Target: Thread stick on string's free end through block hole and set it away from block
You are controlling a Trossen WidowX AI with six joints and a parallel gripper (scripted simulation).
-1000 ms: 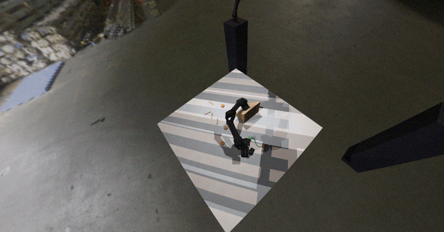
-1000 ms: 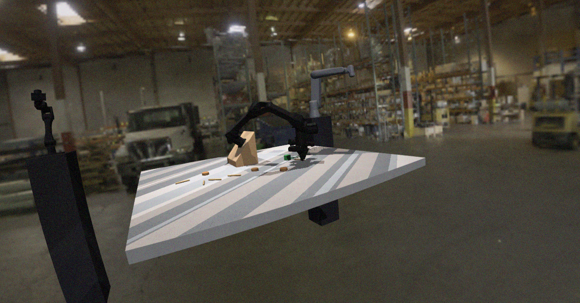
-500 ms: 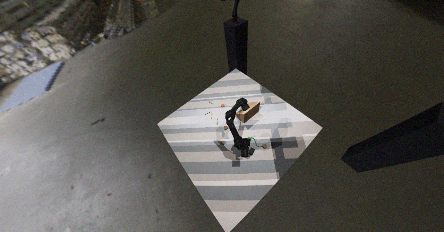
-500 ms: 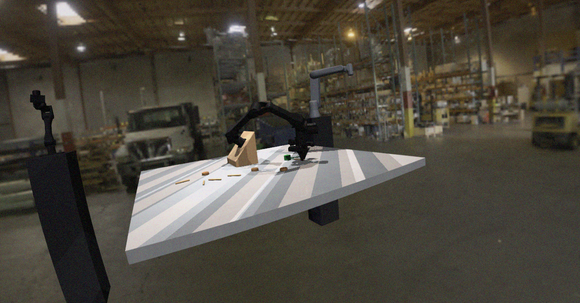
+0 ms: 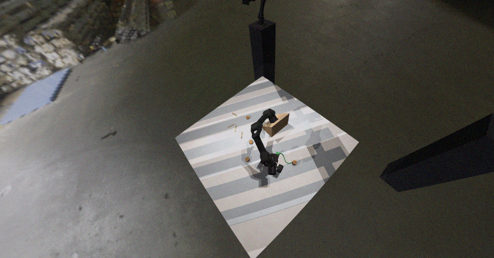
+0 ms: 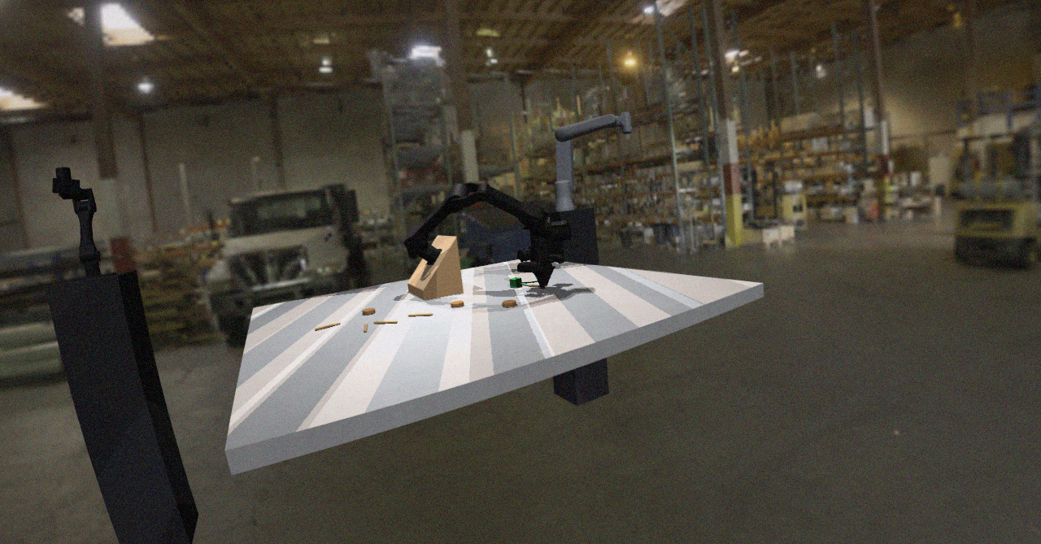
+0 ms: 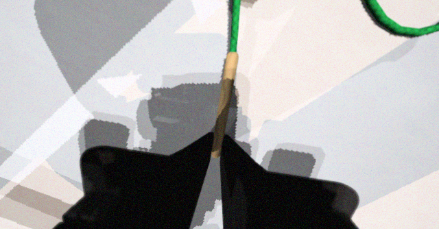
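The thin wooden stick is 40 mm behind my gripper tip, 10 mm to the right of it and 10 mm above it. From my gripper tip the other things lie so: round wooden button 170 mm behind, 110 mm to the left, 10 mm above; green cube 110 mm behind, 40 mm to the right, 20 mm above.
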